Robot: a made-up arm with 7 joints.
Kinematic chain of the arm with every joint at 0, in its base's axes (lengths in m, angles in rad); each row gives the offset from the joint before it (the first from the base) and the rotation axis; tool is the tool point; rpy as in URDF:
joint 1: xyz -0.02 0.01 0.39 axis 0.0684 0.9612 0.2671
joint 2: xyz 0 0.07 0.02 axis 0.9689 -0.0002 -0.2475
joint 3: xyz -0.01 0 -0.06 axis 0.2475 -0.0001 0.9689
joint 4: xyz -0.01 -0.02 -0.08 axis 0.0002 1 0
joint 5: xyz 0.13 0 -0.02 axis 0.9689 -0.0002 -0.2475
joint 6: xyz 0.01 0 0.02 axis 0.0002 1 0
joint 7: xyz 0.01 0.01 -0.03 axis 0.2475 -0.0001 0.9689
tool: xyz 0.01 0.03 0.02 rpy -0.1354 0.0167 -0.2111
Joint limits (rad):
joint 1: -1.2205..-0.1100
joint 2: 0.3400..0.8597
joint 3: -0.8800..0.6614
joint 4: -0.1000..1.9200
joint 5: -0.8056..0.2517
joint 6: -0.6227..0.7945
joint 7: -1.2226..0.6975
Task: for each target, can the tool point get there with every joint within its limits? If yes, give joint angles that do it. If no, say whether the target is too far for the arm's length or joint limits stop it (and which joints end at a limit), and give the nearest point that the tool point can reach.
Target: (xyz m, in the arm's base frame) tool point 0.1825 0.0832 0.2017
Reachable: yes | joints -0.6169 0.4079 -0.6309 0.7563 -0.2029 0.5800 -0.7026
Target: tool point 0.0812 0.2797 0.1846
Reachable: yes | joints -0.3375 0.6076 0.4577 1.4502 0.0763 -0.2641 -0.5405
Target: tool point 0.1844 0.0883 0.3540
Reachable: yes | joints -0.7633 0.7215 -0.5010 0.1462 -0.0975 0.0724 0.5116
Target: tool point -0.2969 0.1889 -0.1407
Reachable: no: too far | nearest point -0.0931 0.1690 0.1132 | short by 0.326 m
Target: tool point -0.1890 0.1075 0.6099
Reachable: no: joint limits stop it (at a limit: joint 1, joint 2, joint 3, joint 4, joint 5, joint 6) | nearest point 0.0643 0.1661 0.5498 | short by 0.267 m
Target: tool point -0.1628 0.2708 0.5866
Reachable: no: joint limits stop it (at a limit: joint 1, joint 2, joint 3, joint 4, joint 6) | nearest point 0.0650 0.1928 0.5452 | short by 0.244 m
